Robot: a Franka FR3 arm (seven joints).
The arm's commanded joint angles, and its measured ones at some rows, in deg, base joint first. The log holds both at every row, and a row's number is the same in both.
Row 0, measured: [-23.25, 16.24, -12.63, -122.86, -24.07, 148.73, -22.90]
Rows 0 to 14, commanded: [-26.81, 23.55, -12.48, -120.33, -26.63, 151.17, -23.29]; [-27.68, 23.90, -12.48, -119.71, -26.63, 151.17, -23.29]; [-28.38, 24.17, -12.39, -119.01, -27.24, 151.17, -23.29]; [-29.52, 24.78, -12.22, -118.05, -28.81, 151.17, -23.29]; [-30.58, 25.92, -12.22, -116.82, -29.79, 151.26, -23.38]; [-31.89, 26.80, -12.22, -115.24, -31.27, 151.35, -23.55]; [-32.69, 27.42, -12.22, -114.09, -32.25, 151.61, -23.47]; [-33.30, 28.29, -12.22, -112.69, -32.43, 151.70, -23.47]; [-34.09, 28.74, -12.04, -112.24, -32.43, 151.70, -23.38]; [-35.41, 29.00, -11.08, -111.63, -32.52, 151.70, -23.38]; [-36.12, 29.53, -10.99, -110.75, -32.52, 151.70, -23.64]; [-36.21, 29.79, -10.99, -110.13, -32.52, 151.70, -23.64]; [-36.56, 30.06, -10.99, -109.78, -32.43, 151.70, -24.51]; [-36.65, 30.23, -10.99, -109.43, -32.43, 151.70, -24.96]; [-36.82, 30.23, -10.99, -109.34, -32.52, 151.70, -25.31]
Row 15, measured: [-34.15, 24.66, -11.59, -111.93, -31.35, 149.96, -24.21]
